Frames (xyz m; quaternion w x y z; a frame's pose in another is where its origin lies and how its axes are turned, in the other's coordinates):
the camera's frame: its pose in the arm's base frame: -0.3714 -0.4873 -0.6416 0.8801 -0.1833 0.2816 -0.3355
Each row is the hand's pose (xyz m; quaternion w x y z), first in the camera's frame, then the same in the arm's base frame.
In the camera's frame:
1: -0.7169 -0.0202 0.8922 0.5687 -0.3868 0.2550 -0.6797
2: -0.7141 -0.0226 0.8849 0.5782 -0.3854 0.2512 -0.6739
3: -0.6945 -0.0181 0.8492 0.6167 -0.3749 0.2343 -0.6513
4: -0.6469 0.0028 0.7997 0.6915 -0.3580 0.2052 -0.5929
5: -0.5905 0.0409 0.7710 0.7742 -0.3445 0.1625 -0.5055
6: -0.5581 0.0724 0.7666 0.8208 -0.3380 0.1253 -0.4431
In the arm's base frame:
1: -0.2711 0.1150 0.3267 0.1298 -0.5505 0.3897 -0.7268
2: -0.2751 0.1104 0.3212 0.1414 -0.5506 0.3897 -0.7246
3: -0.2829 0.0952 0.2839 0.1895 -0.5478 0.3863 -0.7175
4: -0.2740 0.0704 0.2172 0.2863 -0.5399 0.3868 -0.6906
5: -0.2384 0.0544 0.1545 0.4029 -0.5329 0.3839 -0.6374
6: -0.2058 0.0536 0.1229 0.4765 -0.5307 0.3736 -0.5931

